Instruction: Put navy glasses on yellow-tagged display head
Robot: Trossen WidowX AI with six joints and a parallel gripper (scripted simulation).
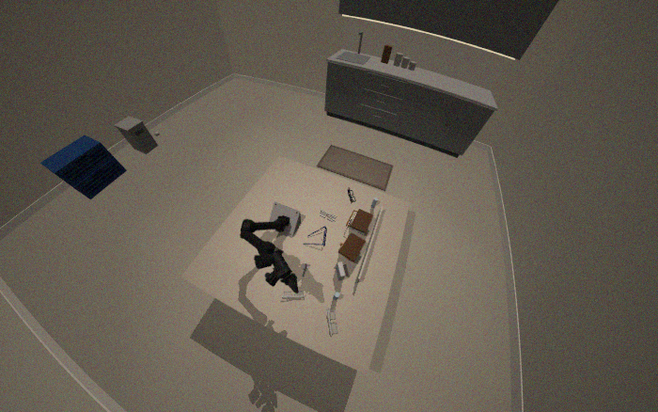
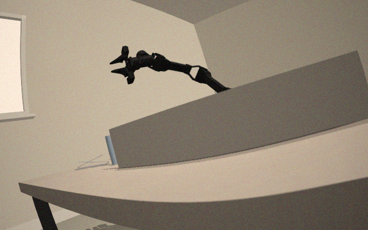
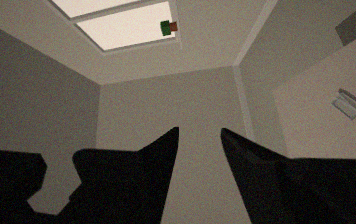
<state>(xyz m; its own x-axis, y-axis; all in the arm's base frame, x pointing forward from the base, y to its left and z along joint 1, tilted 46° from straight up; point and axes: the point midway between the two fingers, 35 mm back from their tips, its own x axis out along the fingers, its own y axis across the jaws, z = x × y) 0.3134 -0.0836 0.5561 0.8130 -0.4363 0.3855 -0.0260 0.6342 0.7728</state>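
Now: the pale round post 390 mm below my gripper tip, 240 mm to the left of it and 70 mm behind it. Round my gripper tip: display head (450 mm to the left, 360 mm below, 160 mm ahead); white block (360 mm below, 270 mm to the left, 160 mm ahead); upright board (550 mm to the left, 360 mm below, 300 mm ahead).
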